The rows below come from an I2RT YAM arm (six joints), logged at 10 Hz.
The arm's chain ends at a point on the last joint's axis. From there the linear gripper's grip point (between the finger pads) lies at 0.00 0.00 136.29 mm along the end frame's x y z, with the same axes.
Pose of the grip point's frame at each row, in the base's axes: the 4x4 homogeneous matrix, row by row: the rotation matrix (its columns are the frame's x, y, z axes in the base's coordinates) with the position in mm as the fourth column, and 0 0 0 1 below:
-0.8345, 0.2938, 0.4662, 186.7; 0.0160, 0.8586, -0.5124, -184.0; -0.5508, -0.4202, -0.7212, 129.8; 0, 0, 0, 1
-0.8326, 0.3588, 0.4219, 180.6; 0.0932, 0.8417, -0.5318, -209.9; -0.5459, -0.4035, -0.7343, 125.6; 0, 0, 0, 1
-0.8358, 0.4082, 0.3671, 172.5; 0.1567, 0.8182, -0.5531, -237.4; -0.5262, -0.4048, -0.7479, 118.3; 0, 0, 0, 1
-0.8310, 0.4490, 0.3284, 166.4; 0.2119, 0.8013, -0.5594, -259.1; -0.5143, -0.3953, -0.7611, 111.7; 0, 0, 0, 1
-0.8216, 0.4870, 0.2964, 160.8; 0.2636, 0.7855, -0.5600, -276.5; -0.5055, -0.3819, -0.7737, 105.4; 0, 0, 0, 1
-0.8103, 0.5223, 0.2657, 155.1; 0.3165, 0.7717, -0.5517, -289.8; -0.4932, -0.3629, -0.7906, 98.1; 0, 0, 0, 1
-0.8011, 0.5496, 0.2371, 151.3; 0.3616, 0.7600, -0.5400, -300.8; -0.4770, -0.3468, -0.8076, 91.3; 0, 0, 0, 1
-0.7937, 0.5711, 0.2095, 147.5; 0.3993, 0.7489, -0.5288, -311.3; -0.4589, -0.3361, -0.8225, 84.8; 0, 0, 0, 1
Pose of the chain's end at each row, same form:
-0.8345, 0.2938, 0.4662, 123.2; 0.0160, 0.8586, -0.5124, -114.2; -0.5508, -0.4202, -0.7212, 228.1; 0, 0, 0, 1
-0.8326, 0.3588, 0.4219, 123.1; 0.0932, 0.8417, -0.5318, -137.4; -0.5459, -0.4035, -0.7343, 225.7; 0, 0, 0, 1
-0.8358, 0.4082, 0.3671, 122.5; 0.1567, 0.8182, -0.5531, -162.0; -0.5262, -0.4048, -0.7479, 220.2; 0, 0, 0, 1
-0.8310, 0.4490, 0.3284, 121.6; 0.2119, 0.8013, -0.5594, -182.9; -0.5143, -0.3953, -0.7611, 215.4; 0, 0, 0, 1
-0.8216, 0.4870, 0.2964, 120.4; 0.2636, 0.7855, -0.5600, -200.2; -0.5055, -0.3819, -0.7737, 210.8; 0, 0, 0, 1
-0.8103, 0.5223, 0.2657, 118.9; 0.3165, 0.7717, -0.5517, -214.6; -0.4932, -0.3629, -0.7906, 205.9; 0, 0, 0, 1
-0.8011, 0.5496, 0.2371, 119.0; 0.3616, 0.7600, -0.5400, -227.2; -0.4770, -0.3468, -0.8076, 201.4; 0, 0, 0, 1
-0.7937, 0.5711, 0.2095, 118.9; 0.3993, 0.7489, -0.5288, -239.2; -0.4589, -0.3361, -0.8225, 196.9; 0, 0, 0, 1

